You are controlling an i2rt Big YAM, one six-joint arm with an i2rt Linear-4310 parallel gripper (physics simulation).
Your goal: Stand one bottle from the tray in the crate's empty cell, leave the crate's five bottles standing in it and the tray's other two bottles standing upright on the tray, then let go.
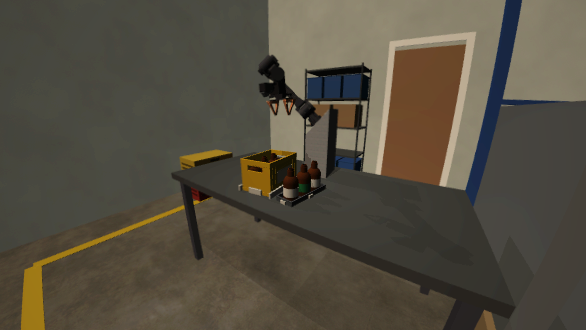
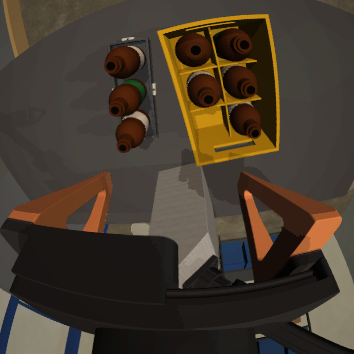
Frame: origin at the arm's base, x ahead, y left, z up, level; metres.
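Where they show: gripper, fingertip midpoint: [image 1: 282, 115] [image 2: 174, 178]; arm's base, origin of the base link: [image 1: 319, 125] [image 2: 199, 276].
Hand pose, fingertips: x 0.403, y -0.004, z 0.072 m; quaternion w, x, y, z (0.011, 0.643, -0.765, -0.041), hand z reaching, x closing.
Things, the pixels of their centre, and the offset from my fingertips. "*": a spot on its surface instead. Level surfaces: height alone.
- yellow crate, body centre: [image 2: 221, 84] [image 1: 270, 170] dx -0.007, dy -0.091, dz -0.305 m
- cell, surface spot: [image 2: 209, 119] * dx -0.121, dy -0.065, dz -0.385 m
- dark tray, body centre: [image 2: 133, 90] [image 1: 302, 192] dx -0.004, dy +0.124, dz -0.380 m
- table, its level: dz -0.393 m
The yellow crate [image 1: 256, 184] [image 2: 207, 156] stands on the table beside the tray. Bottles stand in its cells; the cell [image 2: 209, 119] at the base end of the tray-side row is empty. The dark tray [image 1: 293, 202] [image 2: 151, 111] bears three upright brown bottles in a row: a white-labelled one [image 1: 290, 185] [image 2: 124, 62] at the end away from the arm base, a green-labelled one [image 1: 304, 179] [image 2: 127, 97] in the middle, and another white-labelled one [image 1: 314, 175] [image 2: 132, 131] nearest the base. My gripper [image 1: 281, 114] [image 2: 174, 178] is wide open and empty, high above the crate.
The grey arm pedestal [image 1: 320, 142] [image 2: 180, 202] stands behind the crate and tray. White strips [image 1: 255, 191] lie along the crate's foot. A shelf rack [image 1: 366, 112] with blue and brown boxes stands behind the table [image 1: 390, 215]. A yellow-topped cabinet [image 1: 206, 157] stands beyond the table's left end.
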